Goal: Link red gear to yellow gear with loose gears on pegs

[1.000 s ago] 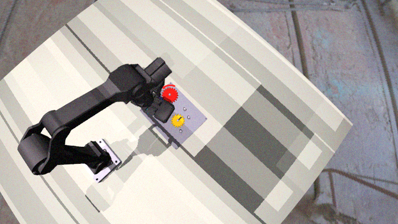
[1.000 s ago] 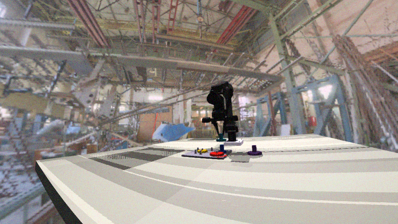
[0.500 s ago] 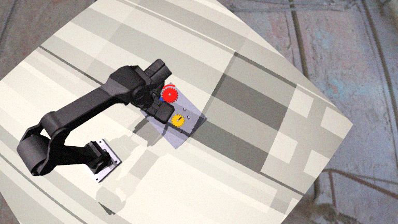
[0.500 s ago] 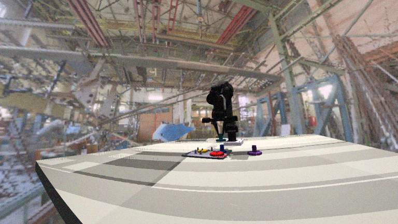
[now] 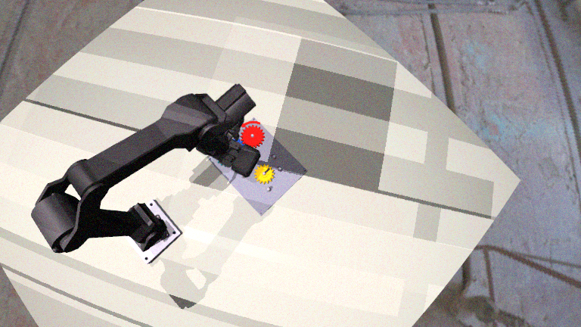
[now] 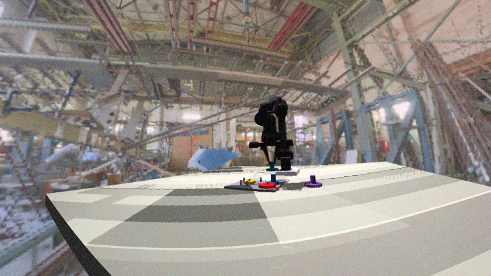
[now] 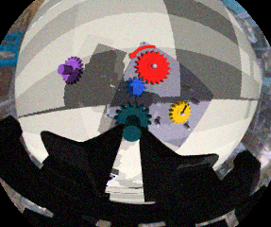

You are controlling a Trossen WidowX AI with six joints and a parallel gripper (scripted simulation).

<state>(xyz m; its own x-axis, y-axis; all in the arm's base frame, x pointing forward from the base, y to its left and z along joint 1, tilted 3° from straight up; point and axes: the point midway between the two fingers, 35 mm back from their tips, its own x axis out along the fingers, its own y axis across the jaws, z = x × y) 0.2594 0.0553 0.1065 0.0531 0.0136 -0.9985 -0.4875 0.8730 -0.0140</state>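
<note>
Right now the blue gear is 4 cm ahead of my gripper tip, 2 cm to the left of it and 6 cm below it. From my gripper tip the other things lie so: teal gear: 1 cm below; then red gear: 9 cm ahead, 2 cm to the left, 7 cm below; then yellow gear: 6 cm ahead, 8 cm to the right, 7 cm below.
</note>
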